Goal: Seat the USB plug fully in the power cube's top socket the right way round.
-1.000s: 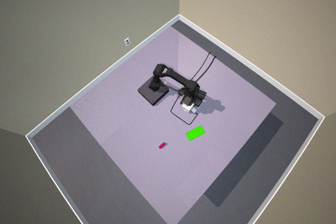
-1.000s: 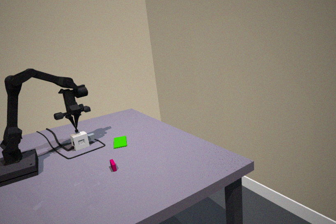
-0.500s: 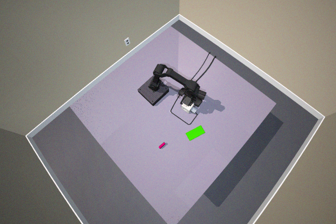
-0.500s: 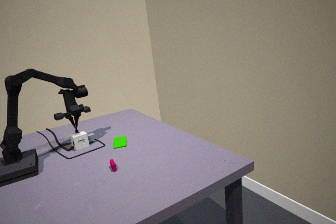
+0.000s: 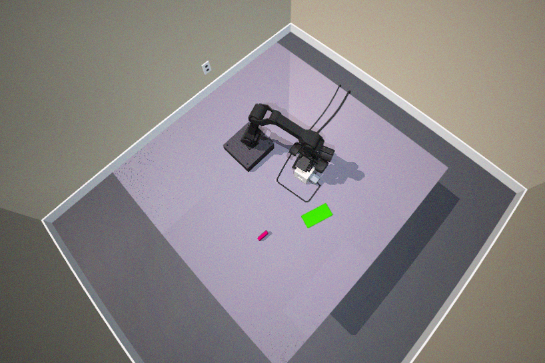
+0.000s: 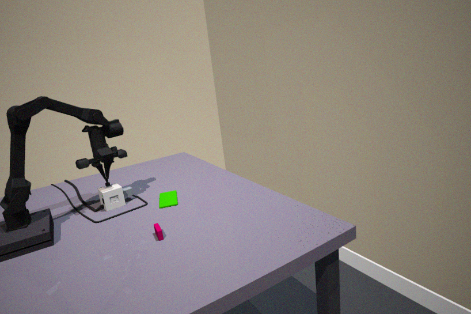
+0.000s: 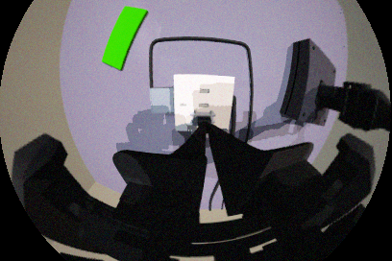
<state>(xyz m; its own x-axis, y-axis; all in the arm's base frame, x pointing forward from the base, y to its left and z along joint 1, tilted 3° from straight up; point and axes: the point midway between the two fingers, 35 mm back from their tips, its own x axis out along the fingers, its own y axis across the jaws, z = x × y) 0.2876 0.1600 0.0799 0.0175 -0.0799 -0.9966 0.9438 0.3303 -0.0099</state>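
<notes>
The dark USB plug lies 20 mm below my gripper tip. Round my gripper tip: green pad 220 mm ahead, 100 mm below, 90 mm to the right; magenta block 370 mm to the right, 150 mm ahead, 90 mm below.
</notes>
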